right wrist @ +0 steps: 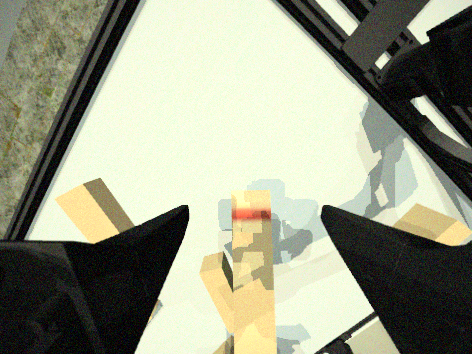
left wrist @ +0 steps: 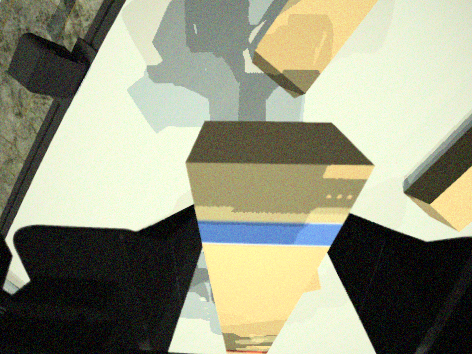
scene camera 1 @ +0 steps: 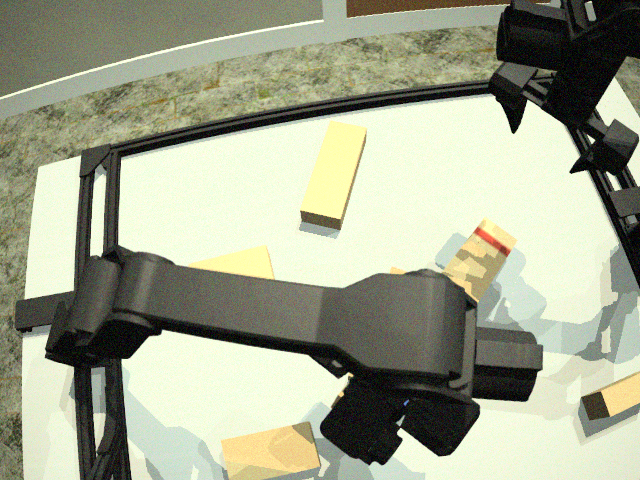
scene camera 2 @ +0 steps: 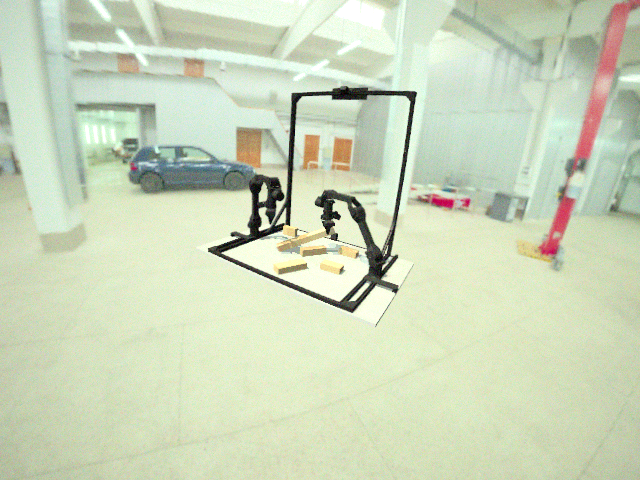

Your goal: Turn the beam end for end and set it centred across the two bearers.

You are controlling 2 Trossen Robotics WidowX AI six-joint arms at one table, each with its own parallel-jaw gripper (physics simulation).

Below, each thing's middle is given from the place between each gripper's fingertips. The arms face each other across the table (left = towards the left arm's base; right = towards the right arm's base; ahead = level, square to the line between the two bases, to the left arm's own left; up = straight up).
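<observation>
Beam (scene camera 1: 475, 265): 150 mm behind my right hand, 170 mm to the left of it, 100 mm below it.
My left hand: 90 mm short of the beam, 100 mm to the left of it, 40 mm above it.
</observation>
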